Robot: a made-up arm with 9 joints.
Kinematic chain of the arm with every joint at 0, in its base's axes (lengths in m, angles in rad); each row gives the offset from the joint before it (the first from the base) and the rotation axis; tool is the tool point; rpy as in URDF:
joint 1: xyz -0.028 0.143 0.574 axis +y
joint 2: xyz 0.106 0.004 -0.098 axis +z
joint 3: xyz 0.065 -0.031 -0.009 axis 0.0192 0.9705 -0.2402
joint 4: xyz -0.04 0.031 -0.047 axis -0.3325 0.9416 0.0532
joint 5: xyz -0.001 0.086 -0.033 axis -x
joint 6: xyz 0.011 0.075 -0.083 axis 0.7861 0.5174 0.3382
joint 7: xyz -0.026 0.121 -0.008 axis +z
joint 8: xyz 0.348 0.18 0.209 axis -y
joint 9: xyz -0.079 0 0.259 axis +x
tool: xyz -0.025 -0.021 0.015 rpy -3.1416 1.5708 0
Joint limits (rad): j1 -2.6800..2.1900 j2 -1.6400..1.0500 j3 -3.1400..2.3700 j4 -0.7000..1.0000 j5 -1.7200..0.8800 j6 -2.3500..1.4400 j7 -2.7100..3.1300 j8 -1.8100..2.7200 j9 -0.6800..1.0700
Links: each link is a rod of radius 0.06 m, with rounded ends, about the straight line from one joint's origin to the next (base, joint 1, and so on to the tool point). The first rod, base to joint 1, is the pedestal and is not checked.
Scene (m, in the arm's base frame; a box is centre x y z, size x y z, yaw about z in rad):
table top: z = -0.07
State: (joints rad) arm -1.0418 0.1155 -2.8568 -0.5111 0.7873 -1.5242 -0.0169 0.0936 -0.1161
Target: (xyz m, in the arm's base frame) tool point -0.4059 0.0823 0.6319
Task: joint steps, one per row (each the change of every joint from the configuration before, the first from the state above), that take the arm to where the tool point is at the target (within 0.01 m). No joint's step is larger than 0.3 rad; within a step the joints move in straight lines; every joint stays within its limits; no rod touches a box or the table.
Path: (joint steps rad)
1: 0.1968 0.2443 0.0256 -0.0437 0.0309 -0.2559 0.1205 0.1733 -0.0072
2: 0.1968 0.2443 0.0255 -0.0437 0.0309 -0.2560 0.1205 0.1732 -0.0072
3: 0.1968 0.2443 0.0256 -0.0437 0.0309 -0.2559 0.1204 0.1733 -0.0072

